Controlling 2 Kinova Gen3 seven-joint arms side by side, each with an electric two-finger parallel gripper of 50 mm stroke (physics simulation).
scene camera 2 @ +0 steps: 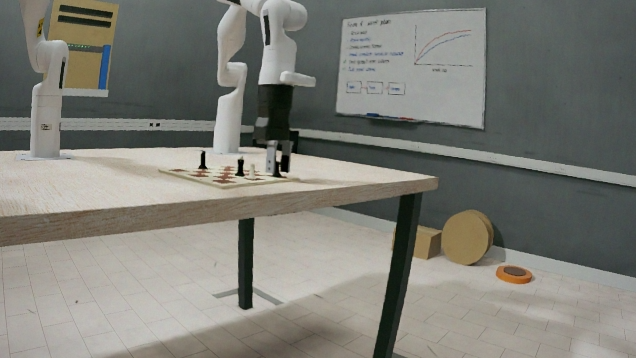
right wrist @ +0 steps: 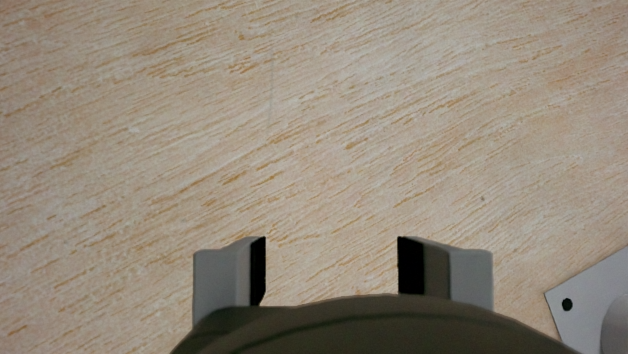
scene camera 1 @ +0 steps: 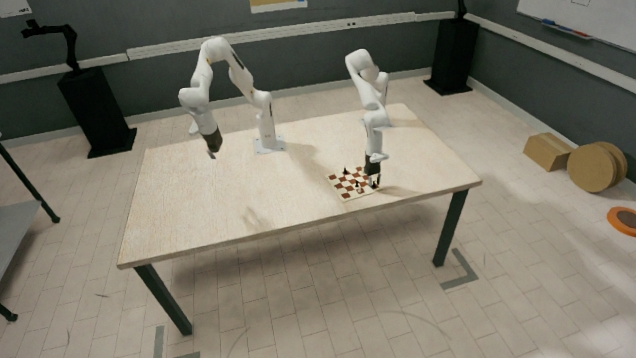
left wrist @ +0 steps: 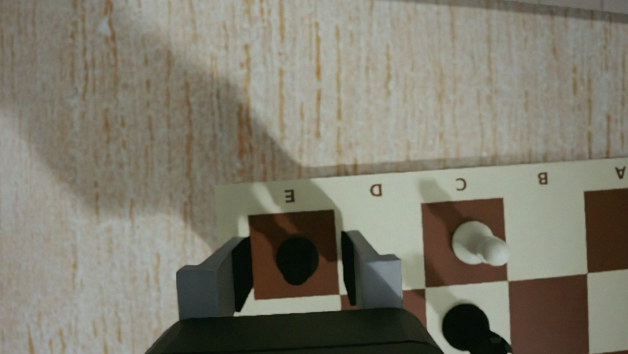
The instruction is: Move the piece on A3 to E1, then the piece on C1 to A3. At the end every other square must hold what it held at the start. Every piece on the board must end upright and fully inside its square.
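Pixels of known places: left gripper, fingertip midpoint: (scene camera 2: 277, 172) (scene camera 1: 373, 185) (left wrist: 296, 259); right gripper, fingertip midpoint: (right wrist: 331, 265) (scene camera 1: 215, 153); left arm's base, origin of the base link: (scene camera 2: 226, 152); right arm's base, origin of the base link: (scene camera 2: 45, 156) (scene camera 1: 269, 144).
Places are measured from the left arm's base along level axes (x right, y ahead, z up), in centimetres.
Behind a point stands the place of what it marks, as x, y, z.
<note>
On the board (scene camera 1: 345, 200) @(43.1, 60.0, 0.6) (scene camera 2: 222, 186) @(44.4, 60.6, 0.4) (left wrist: 405, 183) @(31.3, 58.8, 0.6), a black piece (left wrist: 297, 260) @(26.7, 55.7, 3.5) (scene camera 2: 277, 175) @(27.1, 55.9, 0.9) (scene camera 1: 374, 185) @(26.6, 55.9, 1.6) stands upright inside E1. My left gripper (left wrist: 296, 259) @(26.7, 55.4, 1.4) (scene camera 2: 278, 164) @(26.7, 55.4, 1.4) (scene camera 1: 374, 181) @(26.7, 55.4, 1.4) is open and low around it, one finger on each side, with gaps between fingers and piece. A white pawn (left wrist: 472, 242) @(34.0, 56.4, 1.8) (scene camera 2: 252, 171) @(34.5, 56.6, 2.1) stands on C1. A3 is outside the left wrist view; in scene camera 1 it shows no piece. My right gripper (right wrist: 331, 265) @(96.1, 33.7, 23.0) (scene camera 1: 212, 155) @(96.1, 33.7, 23.0) is open and empty, high over the table's far left.
A black piece (left wrist: 465, 327) @(33.9, 52.8, 1.8) (scene camera 2: 240, 166) @(34.6, 52.8, 2.5) (scene camera 1: 357, 184) @(34.3, 53.0, 2.1) stands on C2, close to the pawn. Another black piece (scene camera 1: 345, 171) @(36.2, 41.5, 2.0) (scene camera 2: 202, 160) @(36.6, 41.2, 2.5) stands toward the board's back. The left gripper and arm hide part of the board's right side in scene camera 1.
</note>
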